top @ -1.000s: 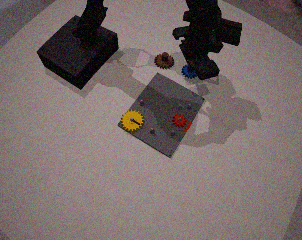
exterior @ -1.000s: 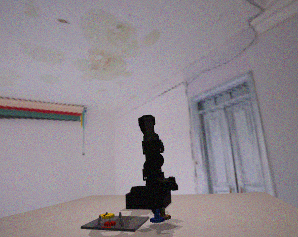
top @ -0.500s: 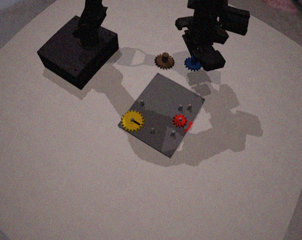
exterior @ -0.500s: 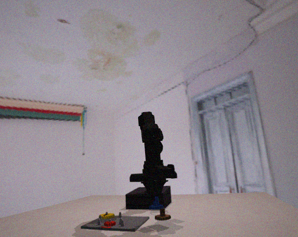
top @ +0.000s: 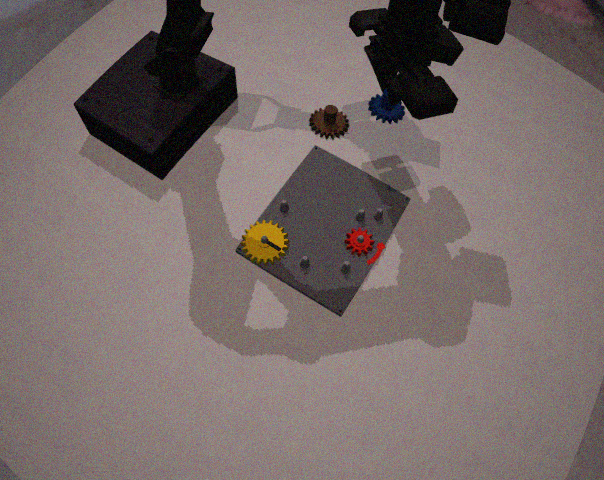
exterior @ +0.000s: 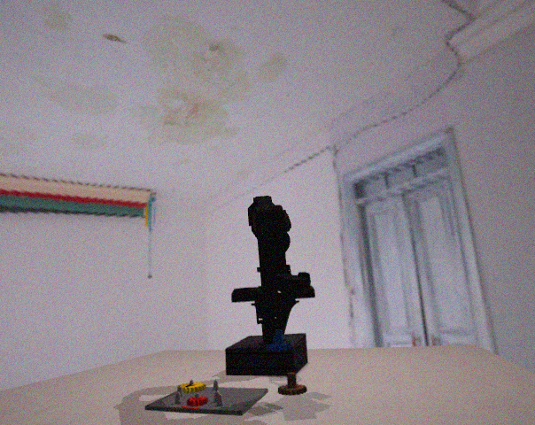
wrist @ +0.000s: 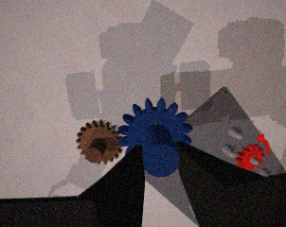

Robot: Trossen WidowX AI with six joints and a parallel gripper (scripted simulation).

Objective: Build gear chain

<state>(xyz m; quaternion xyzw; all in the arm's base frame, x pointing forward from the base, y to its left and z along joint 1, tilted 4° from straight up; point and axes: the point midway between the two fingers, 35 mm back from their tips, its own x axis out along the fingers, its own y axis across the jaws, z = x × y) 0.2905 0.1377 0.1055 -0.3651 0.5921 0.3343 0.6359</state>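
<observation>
My gripper tip is now 15 cm to the left of the red gear, 12 cm above it and 7 cm short of it. Also, from my gripper tip: blue gear (1 cm below); then brown gear (12 cm below, 9 cm behind, 1 cm to the right); then red arrow (15 cm to the right, 12 cm below, 10 cm ahead).
</observation>
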